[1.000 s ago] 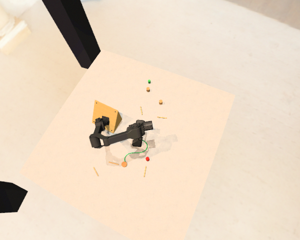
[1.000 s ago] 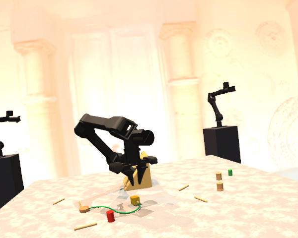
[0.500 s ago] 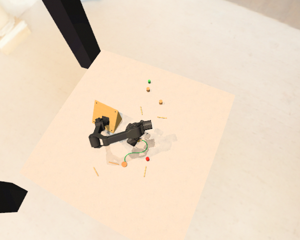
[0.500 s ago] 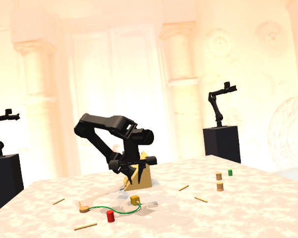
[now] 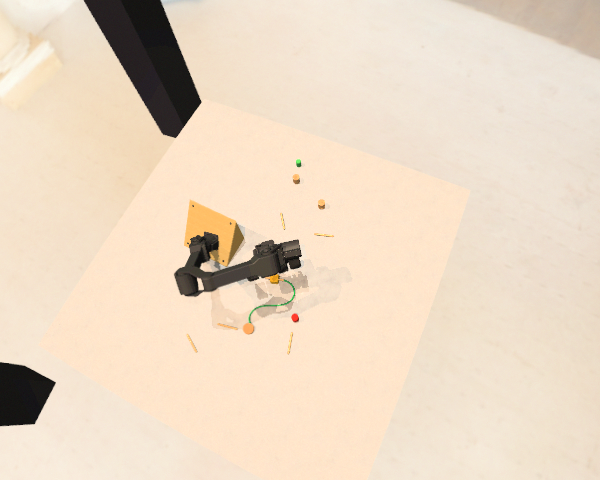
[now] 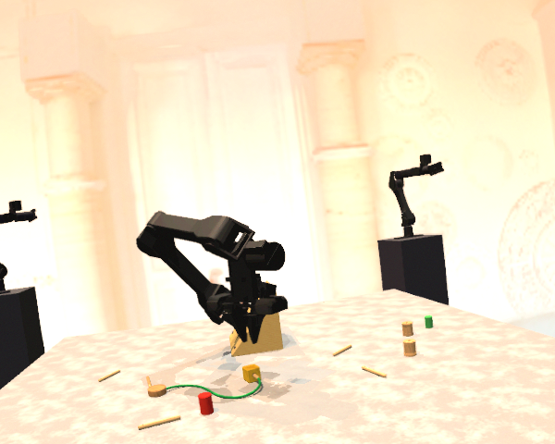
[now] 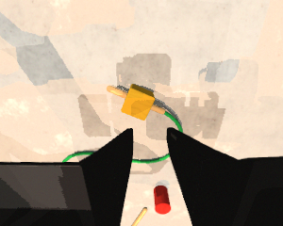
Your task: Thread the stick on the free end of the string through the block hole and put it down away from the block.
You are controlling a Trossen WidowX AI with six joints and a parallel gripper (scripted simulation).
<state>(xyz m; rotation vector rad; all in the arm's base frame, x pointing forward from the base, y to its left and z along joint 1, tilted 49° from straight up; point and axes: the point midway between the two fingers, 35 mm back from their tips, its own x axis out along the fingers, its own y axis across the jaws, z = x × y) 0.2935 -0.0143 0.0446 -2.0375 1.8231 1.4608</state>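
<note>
My gripper tip is 70 mm above the yellow block and 10 mm past it. From my gripper tip the other things lie so: red cylinder 120 mm to the right, 120 mm ahead, 70 mm below; then round wooden button 210 mm to the right, 80 mm below, 30 mm behind; then thin wooden stick 70 mm below.
</note>
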